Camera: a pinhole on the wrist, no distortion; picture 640 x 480 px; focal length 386.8 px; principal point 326.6 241.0 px. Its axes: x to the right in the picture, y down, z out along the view. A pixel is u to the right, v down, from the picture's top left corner.
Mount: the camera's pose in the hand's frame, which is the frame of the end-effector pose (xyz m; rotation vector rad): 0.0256 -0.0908 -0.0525 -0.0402 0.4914 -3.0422
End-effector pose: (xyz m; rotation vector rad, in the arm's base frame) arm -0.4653 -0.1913 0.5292 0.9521 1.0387 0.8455
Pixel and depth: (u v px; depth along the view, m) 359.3 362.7 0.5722
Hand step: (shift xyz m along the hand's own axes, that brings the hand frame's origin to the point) 0.0073 -0.4439 0.4345
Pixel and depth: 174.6 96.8 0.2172
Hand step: 0.1140 -0.0768 0.1777
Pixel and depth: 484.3 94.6 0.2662
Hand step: -0.0788 -0.0857 0.2336
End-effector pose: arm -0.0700 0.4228 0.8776 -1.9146 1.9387 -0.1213
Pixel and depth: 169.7 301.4 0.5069
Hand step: 0.2530 -0.3119 0.4002
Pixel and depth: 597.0 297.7 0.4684
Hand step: -0.2809 -0.3234 0.3756
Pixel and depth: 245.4 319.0 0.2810
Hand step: 0.0975 -0.2289 0.1953
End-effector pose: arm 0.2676 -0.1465 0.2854 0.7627 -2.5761 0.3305
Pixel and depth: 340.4 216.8 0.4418
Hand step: 0.0239 -0.2042 0.3757
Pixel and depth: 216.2 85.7 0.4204
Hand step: 0.1509 -0.0552 0.3977
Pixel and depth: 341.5 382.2 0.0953
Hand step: 0.0272 -0.1539 0.0270
